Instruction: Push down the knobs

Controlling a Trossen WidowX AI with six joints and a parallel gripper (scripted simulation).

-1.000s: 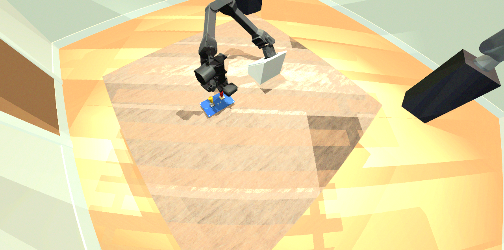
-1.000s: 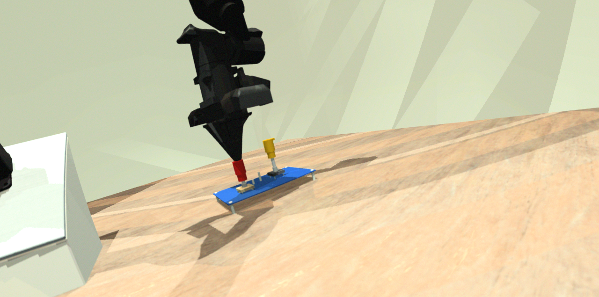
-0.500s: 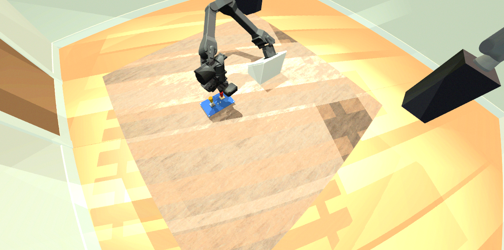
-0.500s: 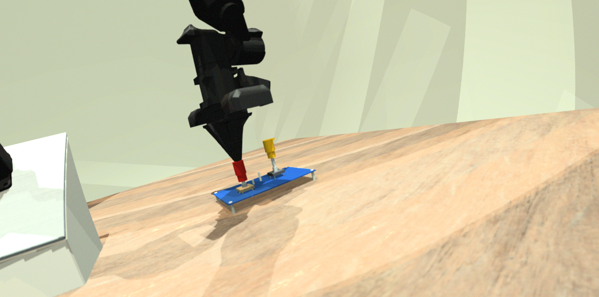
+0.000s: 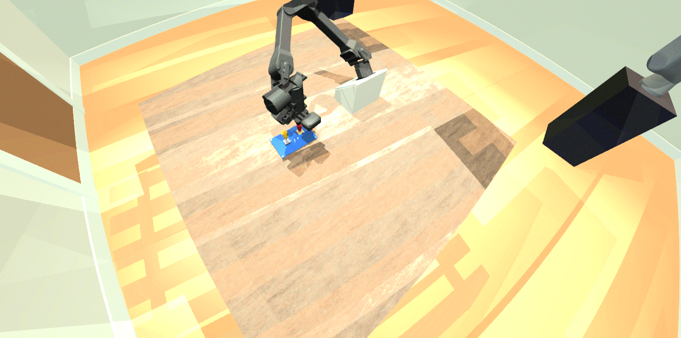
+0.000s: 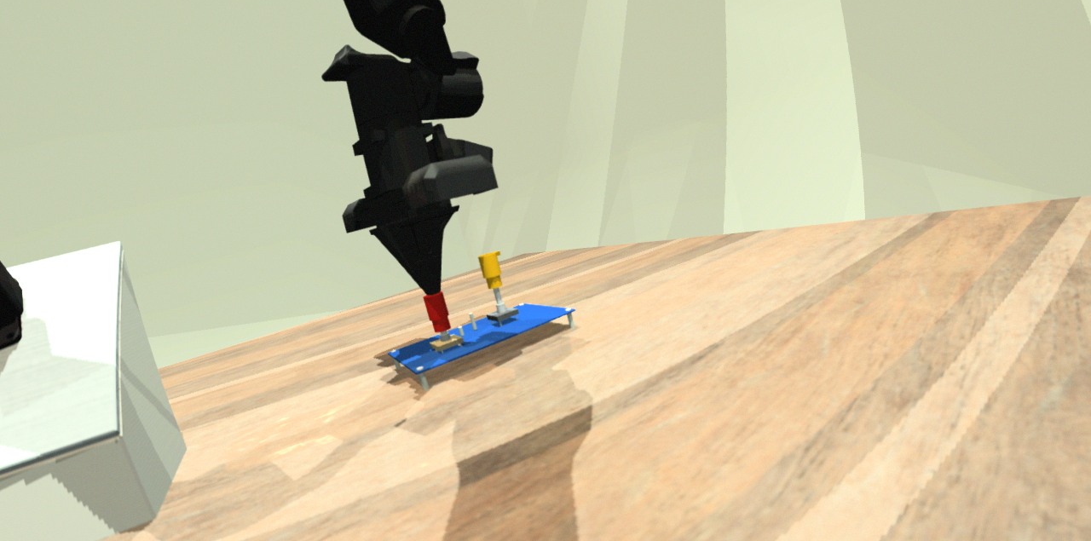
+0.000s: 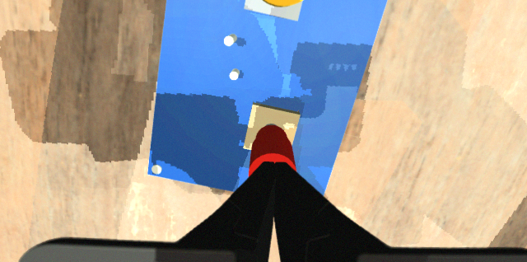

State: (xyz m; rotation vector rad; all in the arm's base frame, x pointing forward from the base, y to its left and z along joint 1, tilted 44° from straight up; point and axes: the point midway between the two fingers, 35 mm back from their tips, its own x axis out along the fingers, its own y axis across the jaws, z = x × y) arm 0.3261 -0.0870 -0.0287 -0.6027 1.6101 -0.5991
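Now: the red knob 2 cm below my gripper tip. Round my gripper tip: yellow knob (7 cm ahead).
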